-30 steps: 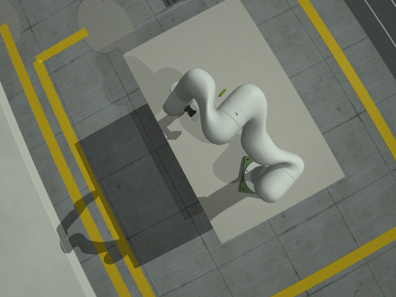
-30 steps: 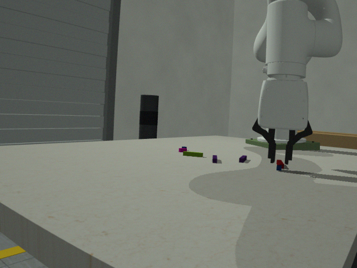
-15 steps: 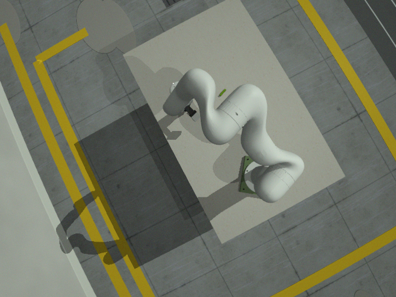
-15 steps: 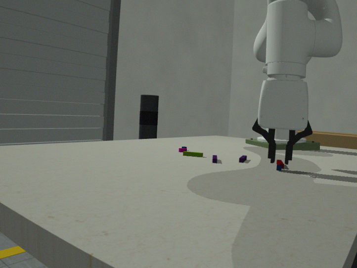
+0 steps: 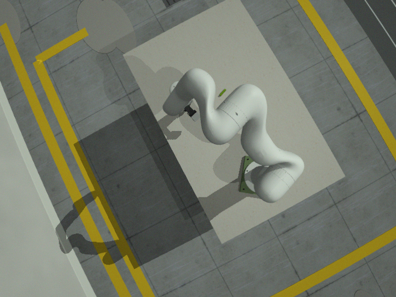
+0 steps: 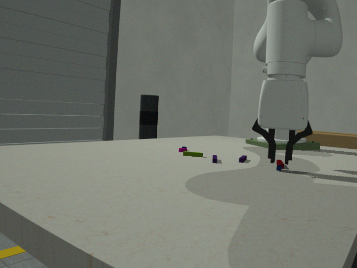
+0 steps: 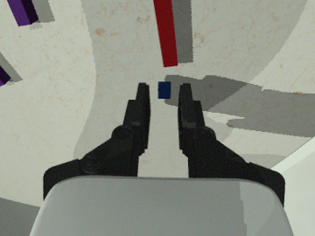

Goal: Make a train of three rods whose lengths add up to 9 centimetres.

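Right now my hand is 31 cm to the left of the magenta rod, 4 cm past it and 3 cm above it. Also, from my hand: lime rod 24 cm to the right, 3 cm below; then red rod 5 cm behind, 3 cm below, 2 cm to the right.
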